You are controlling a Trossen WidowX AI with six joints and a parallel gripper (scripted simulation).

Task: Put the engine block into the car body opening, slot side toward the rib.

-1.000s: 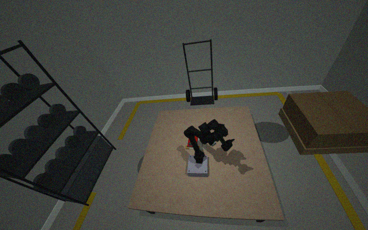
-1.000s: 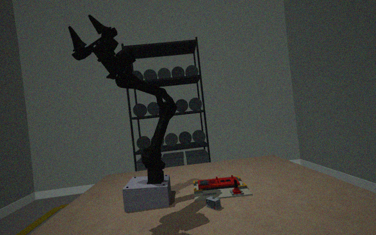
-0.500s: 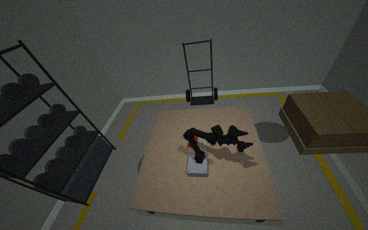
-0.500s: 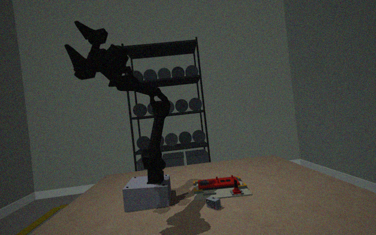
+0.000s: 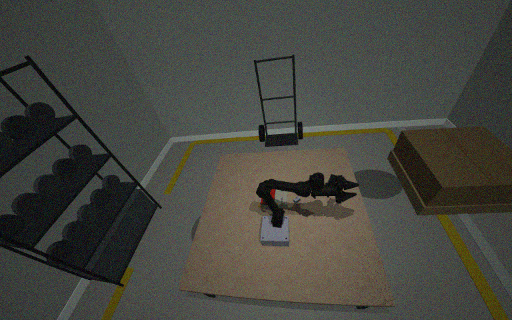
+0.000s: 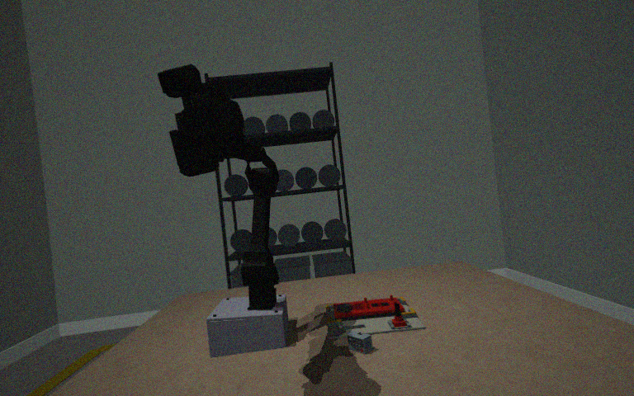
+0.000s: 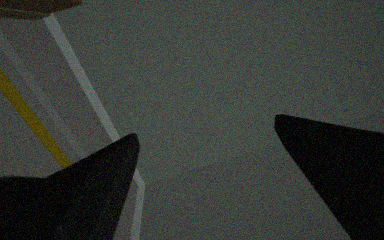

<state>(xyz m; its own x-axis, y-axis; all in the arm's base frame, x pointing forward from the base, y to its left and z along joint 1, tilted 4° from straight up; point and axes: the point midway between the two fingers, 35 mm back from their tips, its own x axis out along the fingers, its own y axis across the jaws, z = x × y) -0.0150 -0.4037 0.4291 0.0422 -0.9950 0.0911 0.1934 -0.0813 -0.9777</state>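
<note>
My gripper tip is now 24 cm short of the engine block, 32 cm to the right of it and 50 cm above it. Round my gripper tip: grey baseplate 28 cm ahead, 53 cm to the left, 52 cm below.
</note>
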